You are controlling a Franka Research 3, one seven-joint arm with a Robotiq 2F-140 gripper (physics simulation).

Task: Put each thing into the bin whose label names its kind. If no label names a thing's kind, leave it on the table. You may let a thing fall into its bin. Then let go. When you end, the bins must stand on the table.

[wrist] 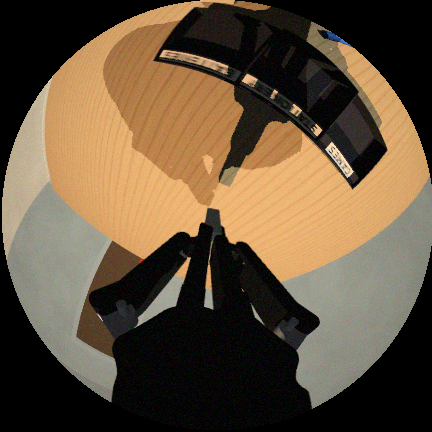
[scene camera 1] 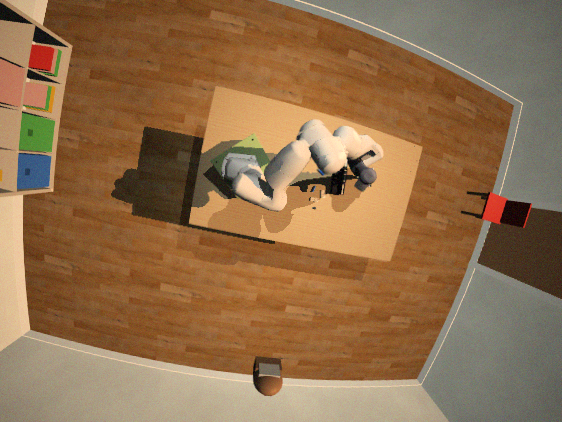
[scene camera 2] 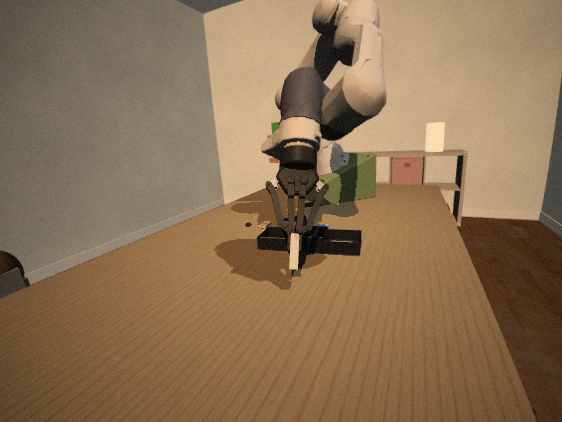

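Note:
A black three-part bin row [scene camera 1: 339, 187] [scene camera 2: 345, 246] [wrist: 287, 111] stands upright on the table. In the wrist view its end labels read BATTERIES and GAMES; the middle label is hard to read. My gripper [scene camera 2: 294, 266] [wrist: 210, 217] is shut and empty, low over the table on the labelled side of the bins, apart from them. Two pale dominoes [scene camera 1: 321, 194] [scene camera 2: 265, 225] lie behind the bins. A blue battery [scene camera 1: 313, 189] lies near them. Another blue thing [scene camera 1: 321, 172] [scene camera 2: 324, 225] [wrist: 334, 37] lies behind the GAMES end. A small dark round thing [scene camera 1: 314, 208] [scene camera 2: 248, 224] lies beyond the dominoes. Bin contents are too dark to tell.
The arm's green base block [scene camera 1: 252, 144] [scene camera 2: 367, 175] stands on the table [scene camera 1: 370, 235] [scene camera 2: 300, 350] behind the loose things. The arm passes above the bins and casts dark shadows around them. A shelf unit [scene camera 2: 462, 190] stands behind the table.

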